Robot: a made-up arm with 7 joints. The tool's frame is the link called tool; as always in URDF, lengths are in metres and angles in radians. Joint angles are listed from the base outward.
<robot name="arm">
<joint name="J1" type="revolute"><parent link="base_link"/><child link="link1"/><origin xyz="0.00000 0.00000 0.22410" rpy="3.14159 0.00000 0.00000"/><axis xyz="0 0 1"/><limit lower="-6.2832" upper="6.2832"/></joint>
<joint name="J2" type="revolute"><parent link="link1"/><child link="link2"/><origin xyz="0.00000 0.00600 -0.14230" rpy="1.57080 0.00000 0.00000"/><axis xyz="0 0 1"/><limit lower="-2.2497" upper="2.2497"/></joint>
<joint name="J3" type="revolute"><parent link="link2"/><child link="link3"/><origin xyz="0.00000 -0.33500 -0.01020" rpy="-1.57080 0.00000 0.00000"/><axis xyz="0 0 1"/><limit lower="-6.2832" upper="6.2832"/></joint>
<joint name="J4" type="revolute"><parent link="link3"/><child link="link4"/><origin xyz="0.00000 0.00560 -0.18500" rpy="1.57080 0.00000 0.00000"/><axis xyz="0 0 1"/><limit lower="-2.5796" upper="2.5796"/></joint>
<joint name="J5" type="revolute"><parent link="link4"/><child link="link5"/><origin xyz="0.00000 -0.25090 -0.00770" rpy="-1.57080 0.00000 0.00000"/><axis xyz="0 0 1"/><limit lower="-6.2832" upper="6.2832"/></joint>
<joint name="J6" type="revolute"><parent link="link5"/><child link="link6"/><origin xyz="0.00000 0.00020 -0.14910" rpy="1.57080 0.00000 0.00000"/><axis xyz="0 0 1"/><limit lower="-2.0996" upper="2.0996"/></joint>
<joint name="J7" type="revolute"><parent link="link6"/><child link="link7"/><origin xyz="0.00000 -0.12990 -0.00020" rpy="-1.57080 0.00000 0.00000"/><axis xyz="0 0 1"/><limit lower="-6.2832" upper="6.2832"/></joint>
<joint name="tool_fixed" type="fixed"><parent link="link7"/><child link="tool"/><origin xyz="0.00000 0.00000 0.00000"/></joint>
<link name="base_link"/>
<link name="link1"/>
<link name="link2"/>
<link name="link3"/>
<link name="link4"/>
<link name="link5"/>
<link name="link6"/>
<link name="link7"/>
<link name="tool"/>
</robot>
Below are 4 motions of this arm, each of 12 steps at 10 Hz.
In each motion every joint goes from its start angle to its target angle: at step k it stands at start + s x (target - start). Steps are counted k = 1, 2, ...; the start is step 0. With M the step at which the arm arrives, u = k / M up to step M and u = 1 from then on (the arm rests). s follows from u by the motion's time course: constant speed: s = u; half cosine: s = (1 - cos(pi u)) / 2; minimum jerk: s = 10 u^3 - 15 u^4 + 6 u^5.
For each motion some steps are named. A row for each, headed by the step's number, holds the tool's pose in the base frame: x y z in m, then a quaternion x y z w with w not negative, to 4 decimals.
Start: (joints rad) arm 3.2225 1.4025 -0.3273 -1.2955 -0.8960 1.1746 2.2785
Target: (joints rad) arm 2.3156 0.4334 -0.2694 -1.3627 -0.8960 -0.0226 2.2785
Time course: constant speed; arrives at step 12
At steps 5, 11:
5: -0.3470 0.0088 1.1337 -0.4733 -0.8699 -0.1162 0.0762
11: -0.0245 0.1980 1.1661 -0.2169 -0.8932 0.3766 0.1156

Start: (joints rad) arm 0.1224 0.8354 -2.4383 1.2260 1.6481 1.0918 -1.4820
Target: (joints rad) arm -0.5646 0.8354 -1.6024 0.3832 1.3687 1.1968 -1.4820
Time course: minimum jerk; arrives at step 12
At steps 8, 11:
8: 0.5458 0.5275 0.9080 -0.2024 -0.4878 0.8371 0.1428
11: 0.5565 0.5617 0.8946 -0.1932 -0.4679 0.8425 0.1840

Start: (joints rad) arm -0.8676 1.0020 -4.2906 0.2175 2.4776 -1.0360 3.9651
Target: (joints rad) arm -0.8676 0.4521 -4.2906 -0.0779 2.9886 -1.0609 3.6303
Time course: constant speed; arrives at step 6
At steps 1, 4, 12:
1: 0.6278 0.4447 0.9777 0.4370 -0.6195 -0.5274 0.3835
4: 0.4635 0.3430 1.1726 0.5354 -0.6575 -0.4836 0.2171
12: 0.3305 0.2554 1.2694 0.5898 -0.6695 -0.4421 0.0921

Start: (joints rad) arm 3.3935 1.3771 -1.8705 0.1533 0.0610 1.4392 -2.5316
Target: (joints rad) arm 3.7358 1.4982 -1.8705 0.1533 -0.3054 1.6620 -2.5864
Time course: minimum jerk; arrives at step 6
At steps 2, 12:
2: -0.8939 0.1213 0.5627 -0.3830 -0.7073 -0.5681 0.1743
12: -0.8103 0.3669 0.5080 -0.4268 -0.7669 -0.4648 0.1170

